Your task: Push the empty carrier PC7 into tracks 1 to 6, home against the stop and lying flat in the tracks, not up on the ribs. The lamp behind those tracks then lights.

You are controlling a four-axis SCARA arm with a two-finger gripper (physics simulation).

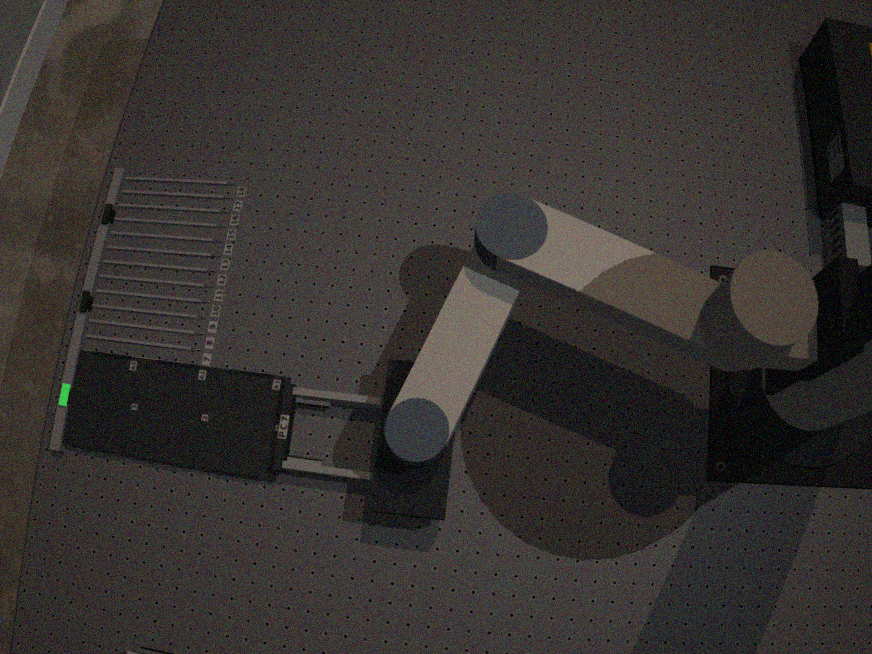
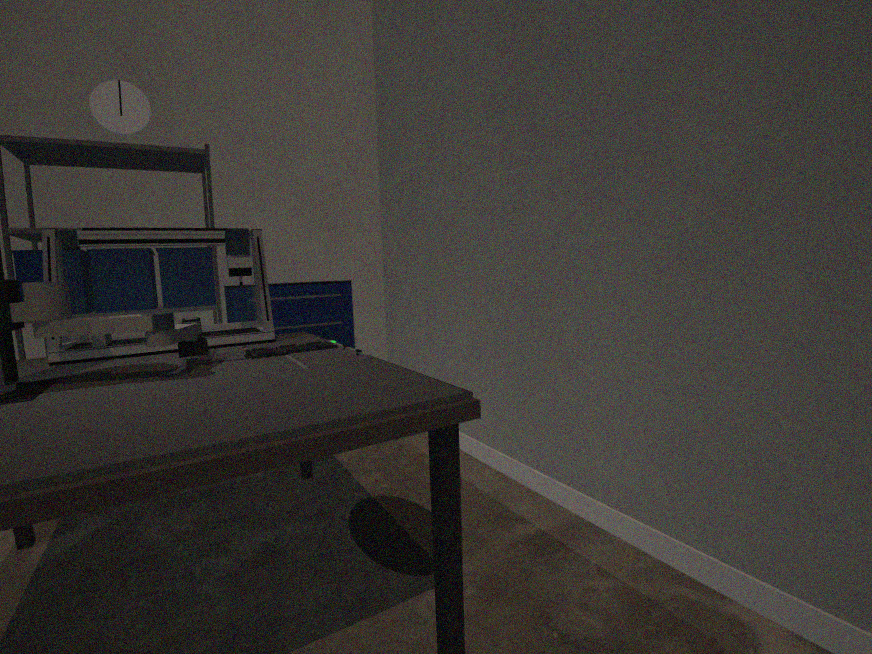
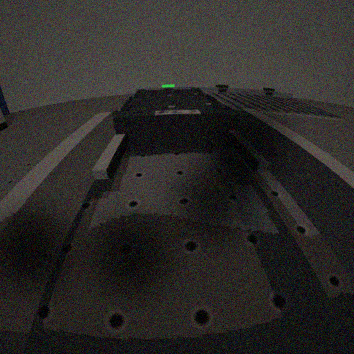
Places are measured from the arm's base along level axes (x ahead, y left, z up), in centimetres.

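Pixels of known places: gripper, fingertip midpoint: (image 1: 289,428) (image 2: 244,350) (image 3: 177,122).
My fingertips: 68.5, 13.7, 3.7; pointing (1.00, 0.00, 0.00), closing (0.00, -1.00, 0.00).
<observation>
Behind a point stands the place of what it marks, as x, y, z.
The black carrier PC7 (image 1: 169,415) @(85.2, 14.0, 2.4) (image 2: 292,347) @(85.9, 15.9, 2.4) (image 3: 170,102) @(82.7, 13.6, 2.4) covers the tracks beside number 7. Its far end meets the stop rail (image 1: 95,260) @(101.3, -6.3, 2.9), with no gap that I can see. It looks level, with no visible tilt; its underside is hidden. The lamp (image 1: 64,394) @(101.1, 13.5, 3.5) (image 2: 333,342) (image 3: 168,86) @(100.7, 13.3, 3.0) behind it is lit green. My gripper (image 1: 288,426) @(68.5, 13.7, 3.7) (image 3: 177,122) @(68.5, 13.7, 3.7) is shut with nothing between its fingers. Its two pale fingers stand apart, side by side, with their tips at the carrier's near end face, at or very close to it.
Bare ribs (image 1: 158,263) @(91.8, -7.2, 1.3) with numbered tracks lie beside the carrier. Two dark blocks (image 1: 108,213) @(100.9, -13.5, 3.4) (image 1: 85,301) @(101.0, 0.1, 3.4) sit on the stop rail. The arm's base and a black case (image 1: 838,112) @(-3.5, -37.7, 11.5) stand at the right. The table edge runs behind the stop rail.
</observation>
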